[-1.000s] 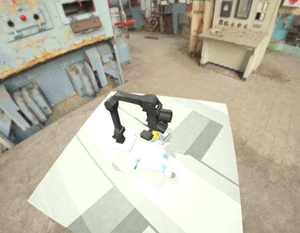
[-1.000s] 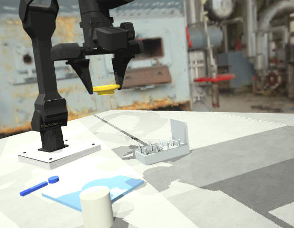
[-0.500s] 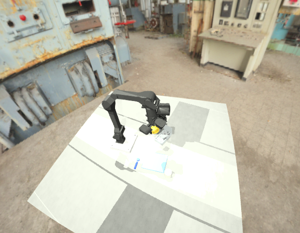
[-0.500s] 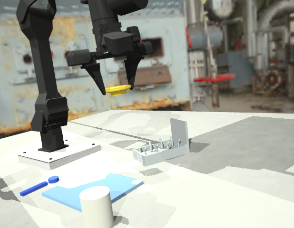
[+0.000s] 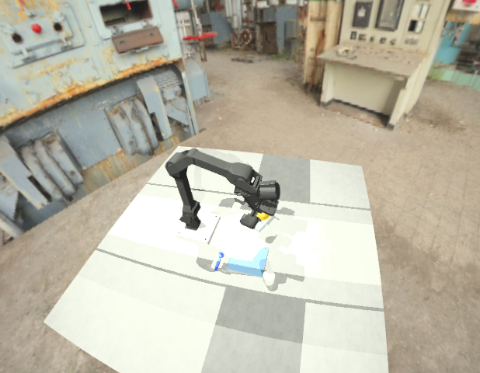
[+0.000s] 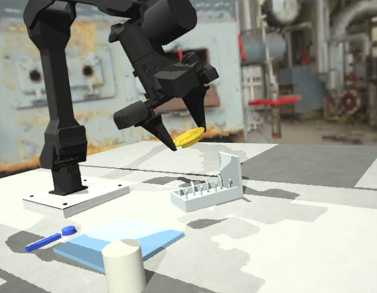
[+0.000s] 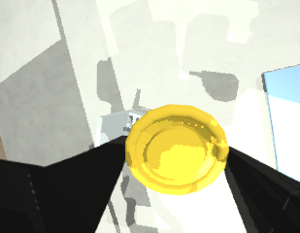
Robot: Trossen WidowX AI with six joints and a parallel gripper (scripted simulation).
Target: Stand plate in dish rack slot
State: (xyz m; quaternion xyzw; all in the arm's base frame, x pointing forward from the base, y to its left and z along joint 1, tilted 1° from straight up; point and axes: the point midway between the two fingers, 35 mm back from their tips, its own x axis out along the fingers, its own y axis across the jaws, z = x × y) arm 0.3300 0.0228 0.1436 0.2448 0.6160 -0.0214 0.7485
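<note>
The grey dish rack is 30 mm behind my gripper tip, 60 mm to the left of it and 110 mm below it. Also, from my gripper tip: blue spoon: 160 mm behind, 180 mm to the right, 130 mm below; then yellow plate: 10 mm above; then cylinder cup: 60 mm ahead, 220 mm to the right, 100 mm below.
</note>
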